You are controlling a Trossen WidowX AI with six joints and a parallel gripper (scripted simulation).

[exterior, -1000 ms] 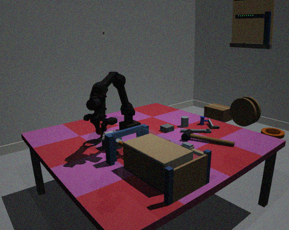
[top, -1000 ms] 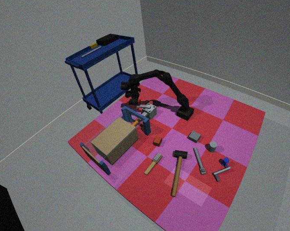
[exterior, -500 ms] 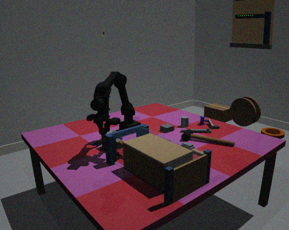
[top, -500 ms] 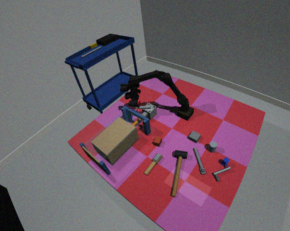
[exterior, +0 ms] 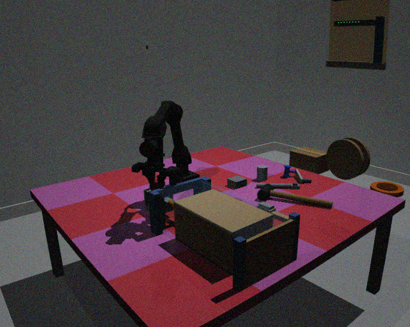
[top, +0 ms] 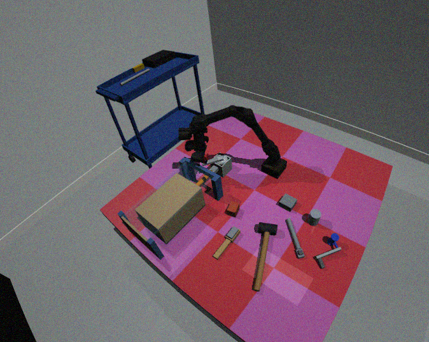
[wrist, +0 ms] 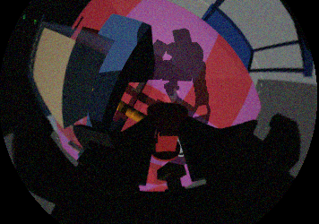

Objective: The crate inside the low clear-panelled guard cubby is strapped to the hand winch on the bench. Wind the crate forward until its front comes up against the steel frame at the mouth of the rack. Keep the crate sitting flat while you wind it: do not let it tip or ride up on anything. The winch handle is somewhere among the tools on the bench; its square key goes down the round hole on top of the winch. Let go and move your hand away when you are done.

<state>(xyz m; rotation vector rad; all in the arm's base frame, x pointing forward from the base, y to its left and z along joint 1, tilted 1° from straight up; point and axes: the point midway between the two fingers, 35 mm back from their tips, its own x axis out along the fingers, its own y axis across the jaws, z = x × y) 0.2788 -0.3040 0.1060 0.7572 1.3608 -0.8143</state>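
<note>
My gripper tip is 4 cm past the red-knobbed winch handle, 3 cm to the right of it and 2 cm above it. The rest, counted from my gripper tip: frame: 7 cm ahead, 6 cm to the left, 2 cm below; red knob: 1 cm to the left, 1 cm behind, 1 cm above; grey winch: 11 cm behind, 10 cm below, 5 cm to the left.
</note>
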